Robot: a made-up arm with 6 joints. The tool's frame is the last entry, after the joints. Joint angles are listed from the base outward. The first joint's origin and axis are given. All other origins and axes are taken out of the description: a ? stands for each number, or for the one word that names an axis. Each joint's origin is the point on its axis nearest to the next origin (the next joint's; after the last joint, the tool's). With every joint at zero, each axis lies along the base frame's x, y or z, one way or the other. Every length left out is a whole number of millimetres.
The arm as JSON. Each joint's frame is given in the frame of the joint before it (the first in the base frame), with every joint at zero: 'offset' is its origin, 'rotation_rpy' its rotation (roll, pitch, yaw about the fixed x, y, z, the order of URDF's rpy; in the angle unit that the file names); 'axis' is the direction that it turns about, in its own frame. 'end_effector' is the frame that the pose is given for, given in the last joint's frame.
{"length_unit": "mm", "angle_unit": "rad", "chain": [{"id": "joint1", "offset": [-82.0, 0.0, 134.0], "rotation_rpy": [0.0, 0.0, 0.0], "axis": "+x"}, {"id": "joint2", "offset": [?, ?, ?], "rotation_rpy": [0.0, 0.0, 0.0], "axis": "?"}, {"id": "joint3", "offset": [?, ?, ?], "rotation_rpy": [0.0, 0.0, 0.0], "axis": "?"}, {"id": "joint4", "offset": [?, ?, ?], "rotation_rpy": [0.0, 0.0, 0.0], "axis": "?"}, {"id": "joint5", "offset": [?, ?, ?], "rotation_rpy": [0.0, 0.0, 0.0], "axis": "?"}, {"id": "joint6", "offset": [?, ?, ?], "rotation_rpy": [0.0, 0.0, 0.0], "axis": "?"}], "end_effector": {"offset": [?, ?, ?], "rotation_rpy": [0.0, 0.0, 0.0]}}
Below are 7 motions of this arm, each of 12 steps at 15 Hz.
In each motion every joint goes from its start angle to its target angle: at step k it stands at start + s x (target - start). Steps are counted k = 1, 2, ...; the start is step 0. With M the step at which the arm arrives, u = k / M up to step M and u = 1 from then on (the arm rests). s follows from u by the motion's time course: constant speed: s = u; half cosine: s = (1 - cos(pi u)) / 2; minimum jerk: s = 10 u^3 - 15 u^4 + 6 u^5.
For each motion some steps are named. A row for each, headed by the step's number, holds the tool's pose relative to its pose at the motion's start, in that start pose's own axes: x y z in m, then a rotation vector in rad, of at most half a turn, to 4 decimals.
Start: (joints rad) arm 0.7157 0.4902 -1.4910 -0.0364 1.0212 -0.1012
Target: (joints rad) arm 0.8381 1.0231 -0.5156 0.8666 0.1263 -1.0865
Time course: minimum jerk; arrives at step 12
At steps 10, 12:
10: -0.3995 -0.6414 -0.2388 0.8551 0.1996 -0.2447
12: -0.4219 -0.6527 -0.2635 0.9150 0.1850 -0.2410

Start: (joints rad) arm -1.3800 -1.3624 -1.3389 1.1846 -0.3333 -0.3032
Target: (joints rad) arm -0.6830 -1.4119 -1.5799 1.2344 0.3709 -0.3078
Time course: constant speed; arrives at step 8
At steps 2, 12:
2: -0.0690 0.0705 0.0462 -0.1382 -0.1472 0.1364
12: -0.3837 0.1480 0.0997 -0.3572 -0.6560 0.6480

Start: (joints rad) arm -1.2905 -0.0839 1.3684 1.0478 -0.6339 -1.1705
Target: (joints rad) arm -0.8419 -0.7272 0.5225 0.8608 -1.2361 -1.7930
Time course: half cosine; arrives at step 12
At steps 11, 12:
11: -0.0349 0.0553 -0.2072 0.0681 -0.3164 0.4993
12: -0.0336 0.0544 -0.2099 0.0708 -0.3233 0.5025

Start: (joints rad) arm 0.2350 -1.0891 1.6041 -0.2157 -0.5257 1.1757
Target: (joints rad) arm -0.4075 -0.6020 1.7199 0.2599 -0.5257 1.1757
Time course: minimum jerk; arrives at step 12
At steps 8, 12:
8: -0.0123 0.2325 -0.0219 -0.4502 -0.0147 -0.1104
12: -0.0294 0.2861 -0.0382 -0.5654 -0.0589 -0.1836

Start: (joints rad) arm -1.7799 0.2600 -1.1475 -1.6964 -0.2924 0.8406
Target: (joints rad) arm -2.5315 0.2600 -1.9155 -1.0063 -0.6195 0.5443
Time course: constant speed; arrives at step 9
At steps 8, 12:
8: 0.3093 0.2407 -0.8403 -1.0807 1.1650 -0.2130
12: 0.2791 0.2110 -0.9413 -1.2334 1.2729 -0.2622

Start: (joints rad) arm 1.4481 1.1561 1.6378 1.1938 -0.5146 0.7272
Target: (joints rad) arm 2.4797 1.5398 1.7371 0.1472 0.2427 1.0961
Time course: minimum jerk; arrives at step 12
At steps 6, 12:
6: -0.2129 0.2814 0.0664 -0.2306 -0.2902 0.7320
12: -0.4269 0.3759 0.0351 -0.2842 -0.1443 1.5388

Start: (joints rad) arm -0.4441 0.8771 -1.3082 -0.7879 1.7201 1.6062
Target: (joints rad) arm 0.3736 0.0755 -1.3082 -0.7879 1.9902 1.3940
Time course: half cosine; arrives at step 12
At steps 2, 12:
2: 0.0128 -0.0034 -0.0010 0.0164 -0.0612 -0.0313
12: 0.2023 -0.1837 0.1281 0.2631 -0.8321 -0.5794

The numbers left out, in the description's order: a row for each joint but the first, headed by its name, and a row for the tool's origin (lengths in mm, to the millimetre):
joint2: xyz 0.0 -50.0 -108.0, axis +z
joint3: xyz -11.0 74.0 0.0, axis +x
joint4: xyz 0.0 94.0 364.0, axis -z
joint5: xyz -95.0 -25.0 0.0, axis -y
joint6: xyz 225.0 0.0 331.0, axis -z
tool: xyz 113.0 -6.0 0.0

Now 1 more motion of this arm.
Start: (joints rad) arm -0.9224 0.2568 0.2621 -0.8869 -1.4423 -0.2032
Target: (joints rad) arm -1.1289 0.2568 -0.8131 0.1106 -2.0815 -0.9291
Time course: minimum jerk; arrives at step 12
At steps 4, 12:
4: 0.0944 -0.0555 -0.0648 0.2816 0.2620 -0.0451
12: 0.1595 -0.1393 -0.3760 1.4283 0.2938 -0.4829

